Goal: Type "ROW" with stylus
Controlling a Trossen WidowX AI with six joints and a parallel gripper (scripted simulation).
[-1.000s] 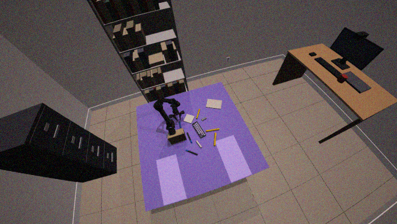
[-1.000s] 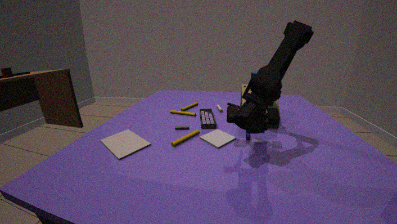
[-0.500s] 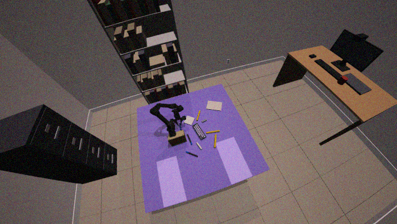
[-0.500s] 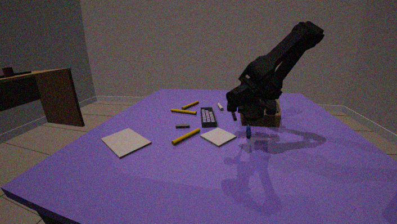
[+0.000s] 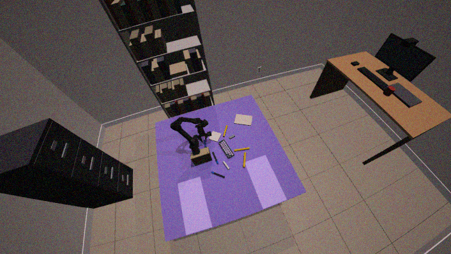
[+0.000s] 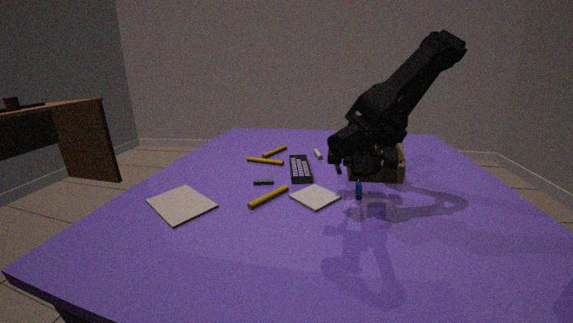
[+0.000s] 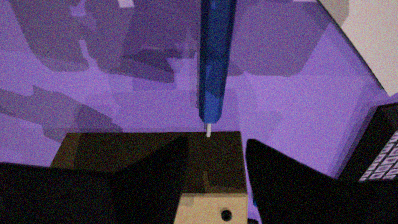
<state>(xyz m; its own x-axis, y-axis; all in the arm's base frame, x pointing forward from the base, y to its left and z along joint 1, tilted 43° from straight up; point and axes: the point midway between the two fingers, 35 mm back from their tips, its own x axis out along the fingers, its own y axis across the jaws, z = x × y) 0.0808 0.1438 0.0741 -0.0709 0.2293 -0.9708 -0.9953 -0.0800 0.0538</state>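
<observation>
Now: the blue hexagonal stylus 20 mm to the right of my gripper tip and 50 mm below it. Round my gripper tip: yellow stick (250 mm ahead, 110 mm to the left, 50 mm below); then white stick (170 mm ahead, 280 mm to the right, 50 mm below); then grey block (300 mm ahead, 20 mm to the left, 50 mm below).
</observation>
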